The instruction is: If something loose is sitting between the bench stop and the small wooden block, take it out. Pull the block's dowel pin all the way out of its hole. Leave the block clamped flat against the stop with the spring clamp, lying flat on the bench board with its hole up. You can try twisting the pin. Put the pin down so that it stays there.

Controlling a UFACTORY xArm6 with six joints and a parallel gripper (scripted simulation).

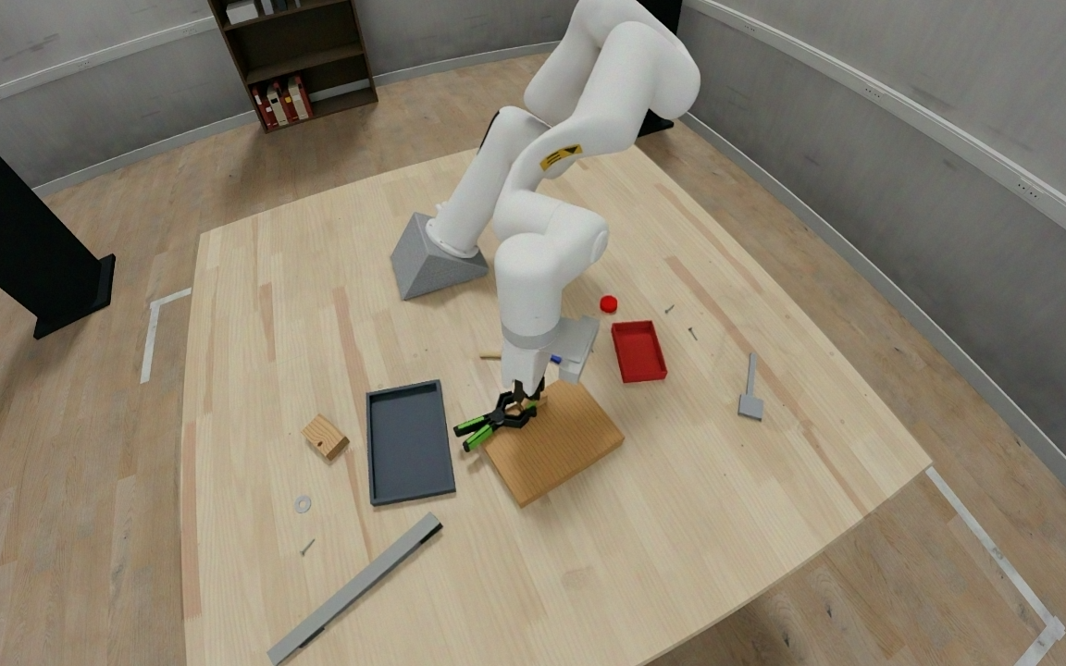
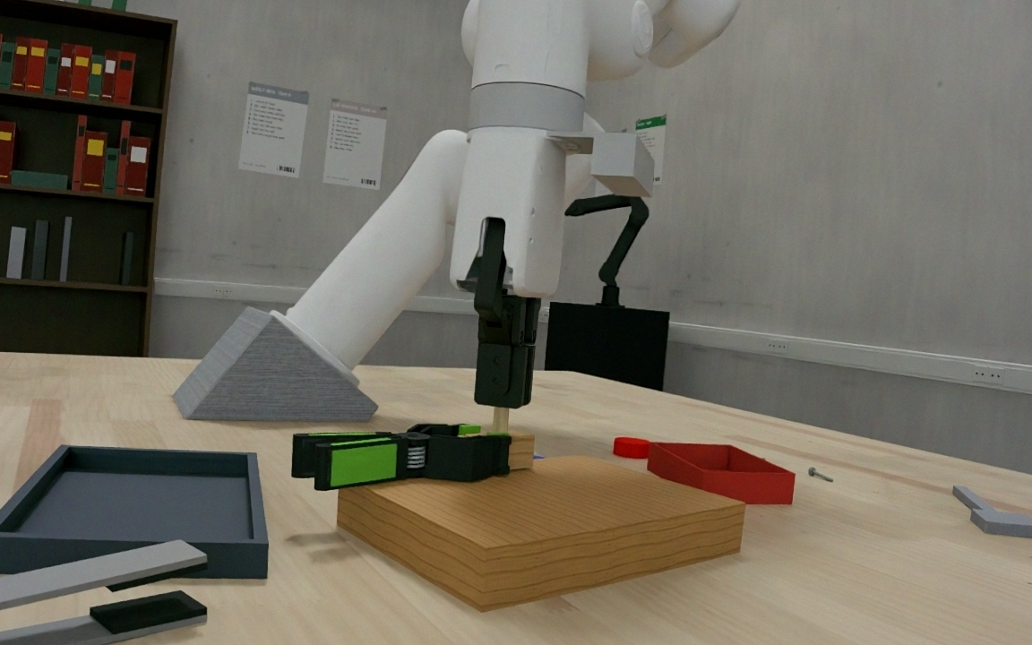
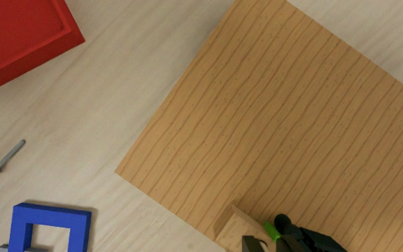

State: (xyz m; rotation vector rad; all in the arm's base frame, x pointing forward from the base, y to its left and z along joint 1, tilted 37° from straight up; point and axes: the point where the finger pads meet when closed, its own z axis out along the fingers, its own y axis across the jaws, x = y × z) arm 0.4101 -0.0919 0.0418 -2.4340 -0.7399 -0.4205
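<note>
Now: the dowel pin 2 cm below my hand. The rest, counted from my hand: loose dowel 13 cm behind, 9 cm below, 1 cm to the left; bench board 7 cm below, 6 cm ahead, 1 cm to the right; small wooden block 5 cm below.
</note>
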